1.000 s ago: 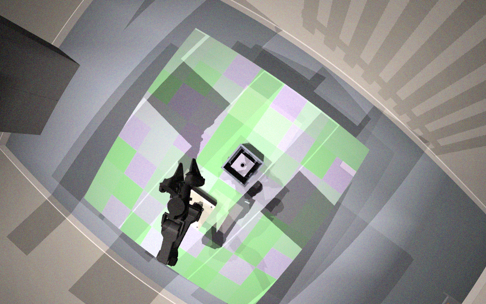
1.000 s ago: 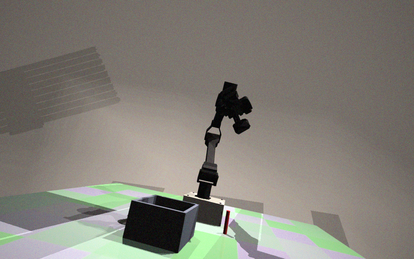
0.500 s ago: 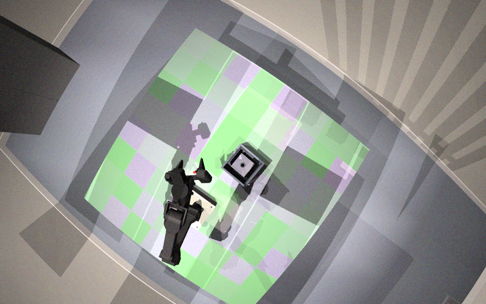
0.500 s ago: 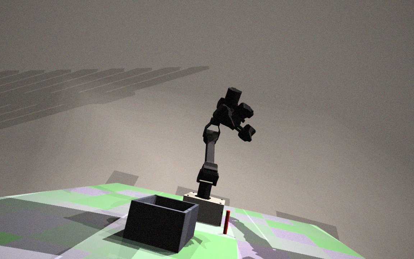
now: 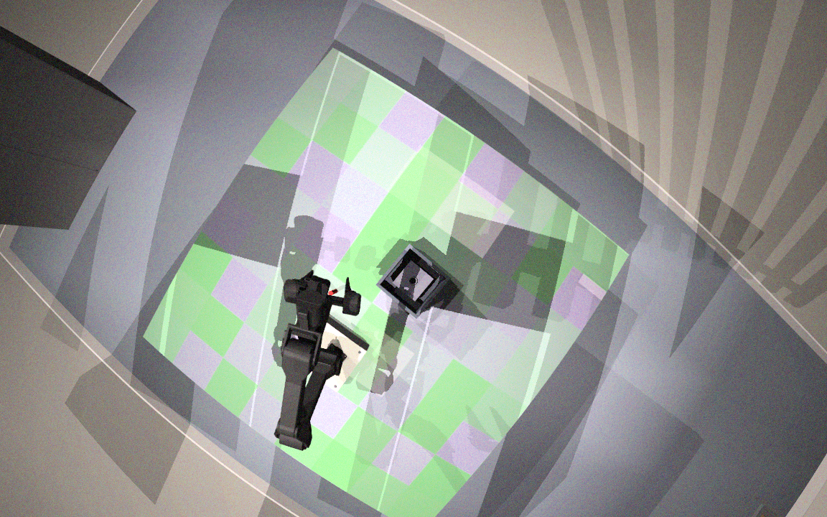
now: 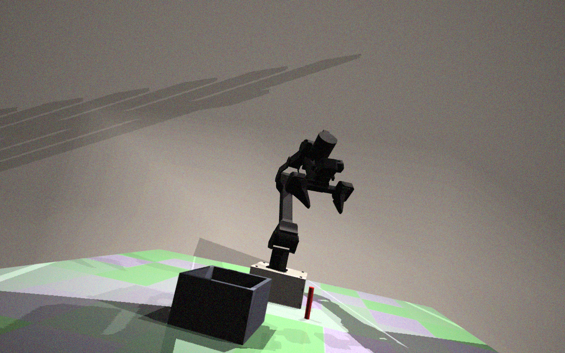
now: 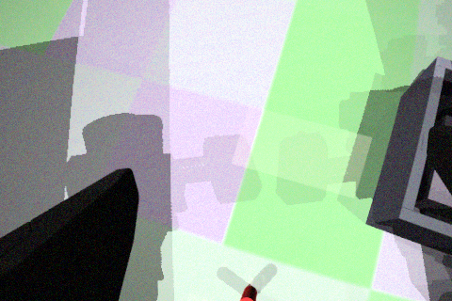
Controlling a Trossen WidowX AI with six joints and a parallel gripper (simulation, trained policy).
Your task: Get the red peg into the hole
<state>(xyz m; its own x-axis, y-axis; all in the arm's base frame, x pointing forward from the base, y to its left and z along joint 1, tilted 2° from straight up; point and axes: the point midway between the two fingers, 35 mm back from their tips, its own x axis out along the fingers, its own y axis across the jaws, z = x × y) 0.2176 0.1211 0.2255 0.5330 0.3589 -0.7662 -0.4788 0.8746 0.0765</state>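
Now: gripper tip 25 cm above the red peg, 8 cm past it and 1 cm to the left of it. Round my gripper tip: grey plate 24 cm below, 18 cm to the right, 11 cm ahead; then dark box 26 cm below, 18 cm to the right, 11 cm ahead.
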